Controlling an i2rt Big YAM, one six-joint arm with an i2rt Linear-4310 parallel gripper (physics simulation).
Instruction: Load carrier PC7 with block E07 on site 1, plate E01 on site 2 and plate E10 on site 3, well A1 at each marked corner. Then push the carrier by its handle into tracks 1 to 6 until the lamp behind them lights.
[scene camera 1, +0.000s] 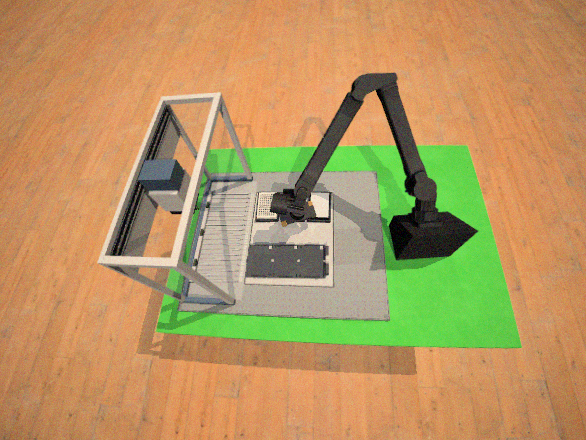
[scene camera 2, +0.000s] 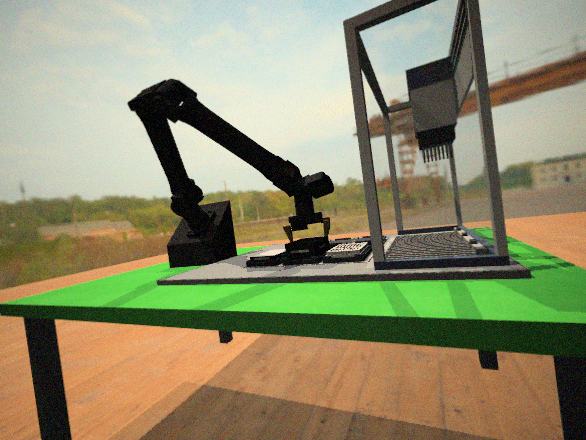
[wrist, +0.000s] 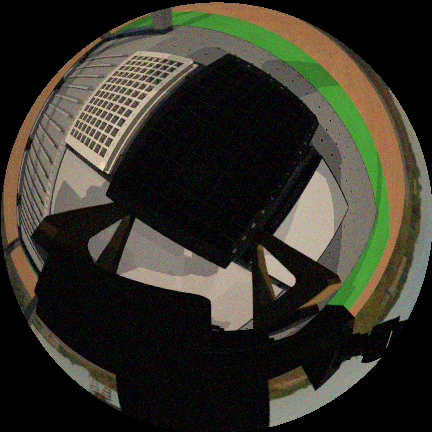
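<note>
The gripper is open and empty, pointing down just above a dark gridded piece; its fingertips show by the near edge in the wrist view. A white gridded piece lies beside it on the track side. A pale flat-topped piece with a dark edge lies on the arm-base side. The dark carrier lies parallel to this row, small light marks on top, handle end towards the arm base. Labels E07, E01, E10 and PC7 are unreadable.
The ribbed tracks lie under a tall frame. A head with thin tips hangs inside it. Frame posts stand at the track area's corners. Small dark blocks sit along the far track edge. No lit lamp is discernible.
</note>
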